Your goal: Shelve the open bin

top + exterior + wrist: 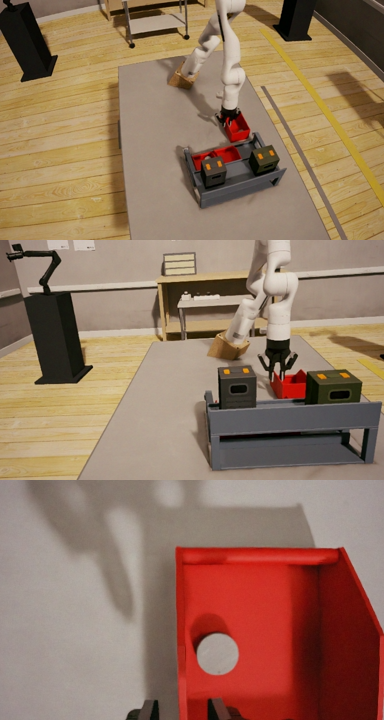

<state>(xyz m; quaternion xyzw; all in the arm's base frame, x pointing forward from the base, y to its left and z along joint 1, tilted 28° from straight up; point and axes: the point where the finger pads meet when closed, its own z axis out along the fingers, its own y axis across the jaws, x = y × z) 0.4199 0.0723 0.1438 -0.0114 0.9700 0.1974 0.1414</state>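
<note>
My gripper is now 60 mm above the grey round part, 30 mm past it and 20 mm to the right of it. From my hand the other things lie so: dark grey box 310 mm ahead, 160 mm to the right, 90 mm above; green box 300 mm ahead, 80 mm above, 70 mm to the left; grey shelf 240 mm ahead, 40 mm to the right.
</note>
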